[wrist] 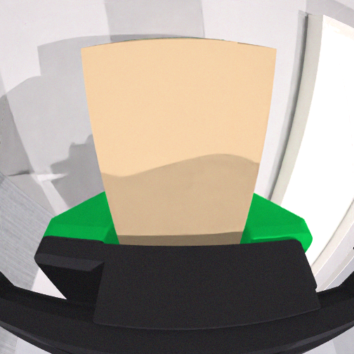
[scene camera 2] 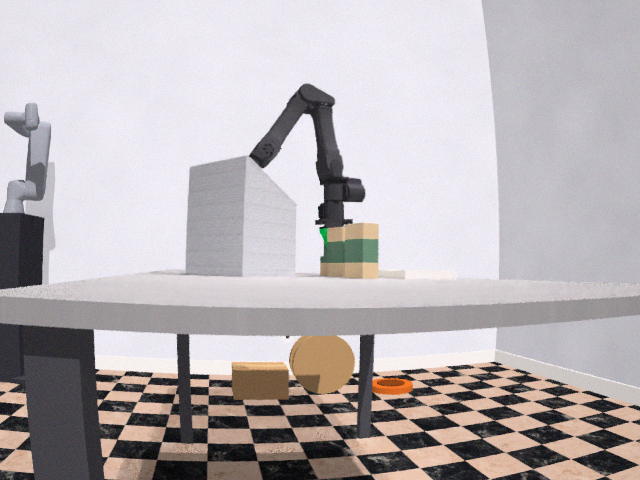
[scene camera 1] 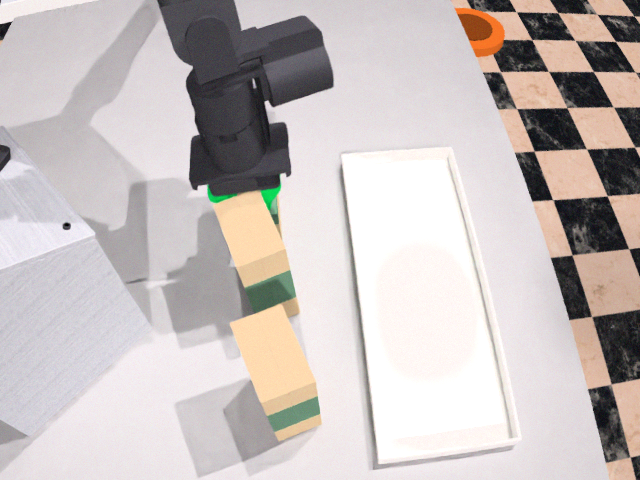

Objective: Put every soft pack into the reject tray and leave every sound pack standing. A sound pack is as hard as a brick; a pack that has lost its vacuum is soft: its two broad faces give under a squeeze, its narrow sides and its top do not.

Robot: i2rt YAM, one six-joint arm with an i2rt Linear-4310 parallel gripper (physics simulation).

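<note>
Tan packs with a green band stand in a row. The nearest pack stands apart from the gripper. Another pack stands behind it, right at the gripper, and a sliver of a further pack shows past its right side. My gripper is low at the far end of the row, its green fingers shut on the left and right faces of a pack. The hand hides the fingertips and part of that pack. The white reject tray lies to the right.
A large grey block stands left of the packs on the grey table. Beyond the table's edge, an orange ring lies on the checkered floor. A second, grey arm stands far left in scene camera 2.
</note>
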